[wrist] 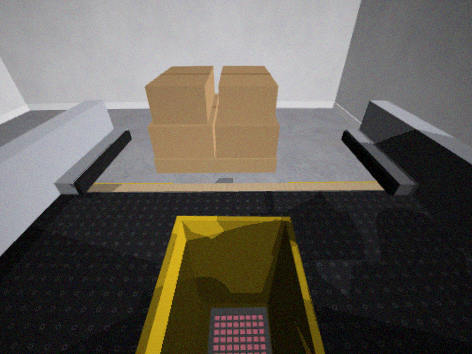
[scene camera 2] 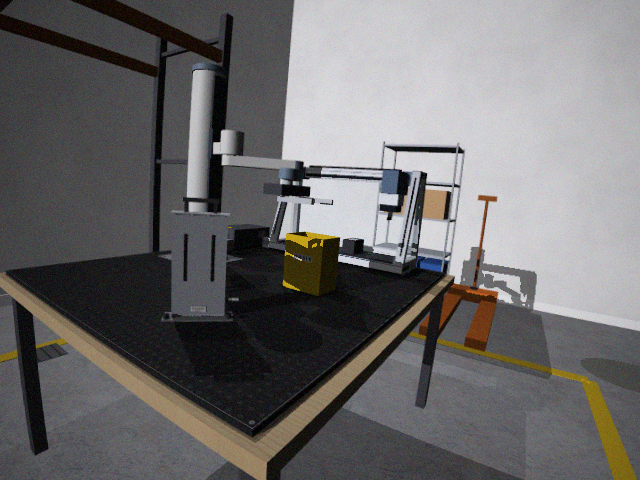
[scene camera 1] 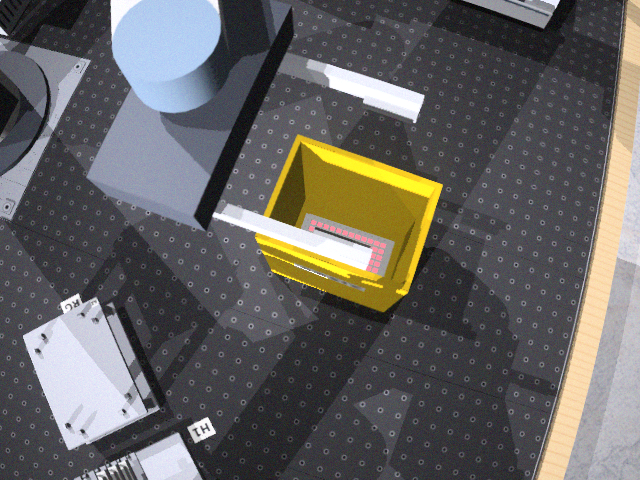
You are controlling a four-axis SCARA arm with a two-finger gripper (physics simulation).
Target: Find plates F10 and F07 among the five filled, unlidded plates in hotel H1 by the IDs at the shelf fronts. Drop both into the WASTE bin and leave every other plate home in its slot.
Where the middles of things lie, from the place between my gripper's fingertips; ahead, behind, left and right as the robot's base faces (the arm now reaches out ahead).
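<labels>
Plate F10 (scene camera 1: 382,248): 3 cm behind my hand and 31 cm below it.
</labels>
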